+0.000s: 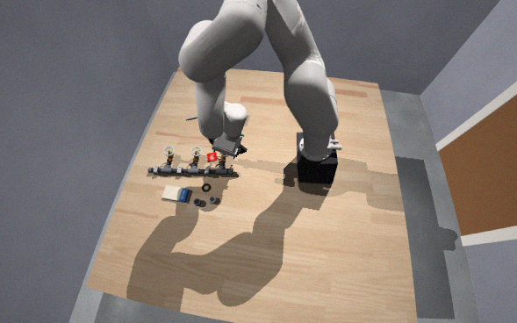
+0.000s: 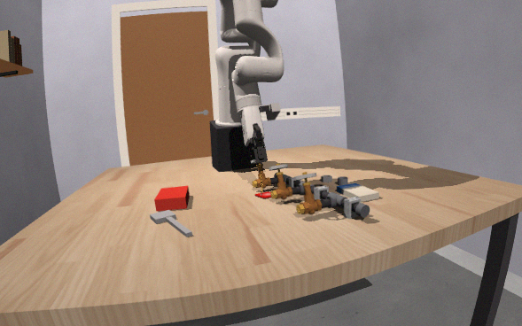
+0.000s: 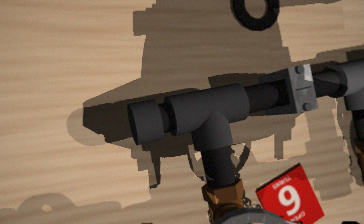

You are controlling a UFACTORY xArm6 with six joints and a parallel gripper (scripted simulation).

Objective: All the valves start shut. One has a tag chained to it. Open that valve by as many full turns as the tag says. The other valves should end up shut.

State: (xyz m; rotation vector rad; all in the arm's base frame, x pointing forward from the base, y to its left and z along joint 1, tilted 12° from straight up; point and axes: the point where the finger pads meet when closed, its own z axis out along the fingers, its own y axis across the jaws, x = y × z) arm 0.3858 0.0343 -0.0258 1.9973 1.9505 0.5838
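Now: hand 8 cm short of the red tag, 8 cm above it and 1 cm to the left of it. Round my hand: grey hammer-like tool 24 cm to the right, 21 cm ahead, 8 cm below; then grey box 21 cm to the left, 19 cm ahead, 7 cm below; then red box 25 cm to the right, 7 cm below, 5 cm ahead.
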